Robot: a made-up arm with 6 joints.
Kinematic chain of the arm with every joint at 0, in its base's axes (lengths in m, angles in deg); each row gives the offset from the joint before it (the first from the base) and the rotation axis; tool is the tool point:
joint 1: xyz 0 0 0.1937 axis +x
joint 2: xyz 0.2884 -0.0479 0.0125 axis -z
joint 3: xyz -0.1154 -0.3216 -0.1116 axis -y
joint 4: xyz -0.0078 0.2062 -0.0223 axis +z
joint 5: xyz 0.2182 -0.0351 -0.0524 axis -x
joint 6: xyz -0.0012 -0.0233 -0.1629 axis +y
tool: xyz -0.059 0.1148 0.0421
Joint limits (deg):
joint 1: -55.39..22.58
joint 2: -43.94..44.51
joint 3: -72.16..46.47
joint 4: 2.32..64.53
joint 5: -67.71..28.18
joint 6: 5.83..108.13
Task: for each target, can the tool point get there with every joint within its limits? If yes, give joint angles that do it. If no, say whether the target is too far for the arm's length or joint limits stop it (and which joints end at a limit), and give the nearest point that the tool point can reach.
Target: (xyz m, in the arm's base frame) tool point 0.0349 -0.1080 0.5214
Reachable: no: joint limits stop it (at a limit: joint 1, joint 2, joint 3, joint 4, joint 6) | nearest point 0.0595 -0.1828 0.2666 | short by 0.267 m
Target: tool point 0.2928 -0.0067 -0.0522
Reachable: yes | joints 0.90 2.49 -12.20 20.94 -25.78 39.92
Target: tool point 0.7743 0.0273 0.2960
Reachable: no: joint limits stop it (at a limit: joint 1, joint 3, joint 4, joint 5, joint 6) | nearest point 0.5465 -0.0820 0.2087 | short by 0.267 m
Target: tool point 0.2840 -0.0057 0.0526
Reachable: yes | joints -14.47 -25.10 31.98 35.01 -30.04 38.84
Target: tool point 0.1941 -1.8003 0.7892
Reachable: no: too far | nearest point 0.1911 -0.5192 0.2021 | short by 1.409 m
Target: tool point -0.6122 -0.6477 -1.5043
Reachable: no: too far | nearest point 0.0880 -0.1717 -0.2565 | short by 1.508 m
